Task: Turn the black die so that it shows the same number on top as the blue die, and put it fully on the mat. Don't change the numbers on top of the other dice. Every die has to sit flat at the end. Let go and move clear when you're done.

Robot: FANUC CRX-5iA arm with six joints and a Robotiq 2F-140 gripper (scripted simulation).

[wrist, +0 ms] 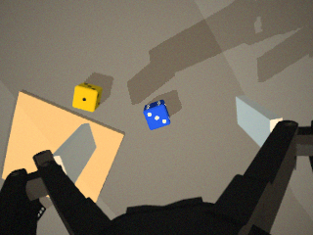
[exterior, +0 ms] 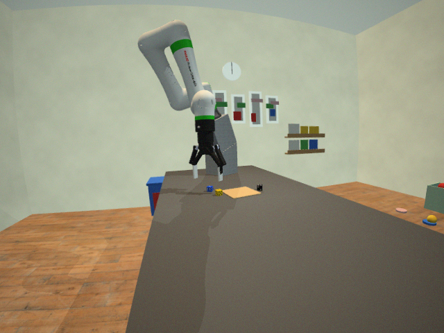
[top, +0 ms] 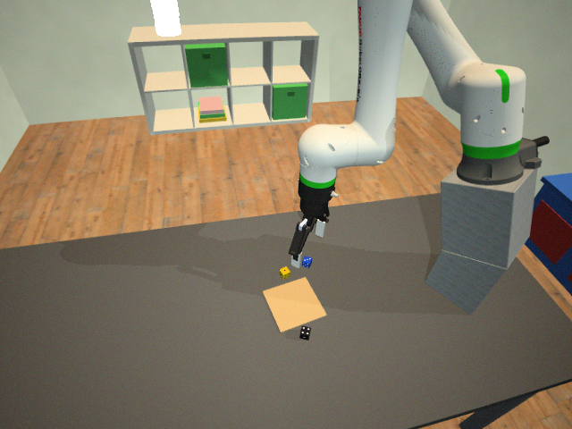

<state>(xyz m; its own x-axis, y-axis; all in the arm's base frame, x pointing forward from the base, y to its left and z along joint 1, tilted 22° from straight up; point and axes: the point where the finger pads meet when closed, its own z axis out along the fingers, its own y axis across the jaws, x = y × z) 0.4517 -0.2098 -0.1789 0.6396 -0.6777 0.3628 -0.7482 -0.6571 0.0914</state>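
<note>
Now: hand 60 mm above the blue die and 10 mm to the right of it. From my hand the other things lie so: yellow die (80 mm ahead, 60 mm below, 30 mm to the left); then tan mat (130 mm to the left, 90 mm ahead, 70 mm below); then black die (230 mm to the left, 90 mm ahead, 60 mm below).
</note>
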